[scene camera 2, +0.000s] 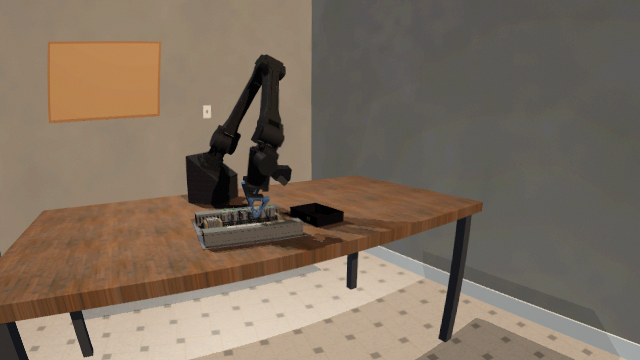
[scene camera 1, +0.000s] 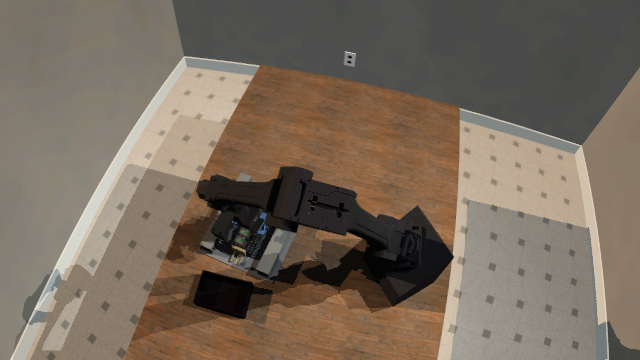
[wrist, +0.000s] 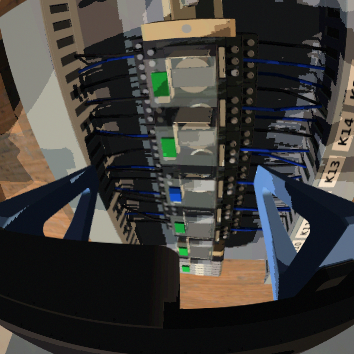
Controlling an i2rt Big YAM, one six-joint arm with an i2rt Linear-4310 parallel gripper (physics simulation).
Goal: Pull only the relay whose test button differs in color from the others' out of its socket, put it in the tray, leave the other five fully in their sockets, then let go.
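Pixels of known places: gripper, fingertip midpoint: (scene camera 2: 252, 210) (scene camera 1: 250, 227) (wrist: 175, 173); arm's base, origin of the base link: (scene camera 2: 210, 165) (scene camera 1: 407, 246).
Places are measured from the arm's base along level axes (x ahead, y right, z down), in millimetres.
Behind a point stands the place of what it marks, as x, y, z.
In the wrist view a row of clear relays stands in sockets. The relay with the blue test button (wrist: 199, 192) {476, 17, 110} is third from the top of that view and sits in its socket. The other relays have green buttons, such as the top one (wrist: 192, 80) {488, -64, 88} and the second one (wrist: 196, 145) {485, -34, 88}. My gripper (wrist: 175, 173) {467, -9, 100} (scene camera 2: 252, 212) {467, -9, 100} is open, its blue fingers to either side of the row, with nothing between them. It is above the row, near the blue-button relay; the exact height is hard to tell. The black tray (scene camera 1: 223, 296) {490, -240, 153} (scene camera 2: 330, 218) {568, -240, 135} stands beside the panel and looks empty.
Grey wire ducts (wrist: 42, 120) (scene camera 2: 252, 233) run along both sides of the relay row, with blue and black wires between. A tan end bracket (wrist: 165, 31) {476, -84, 115} stands at the top end of the row in the wrist view. The panel lies on the wooden table (scene camera 2: 125, 250) {500, 417, 156}.
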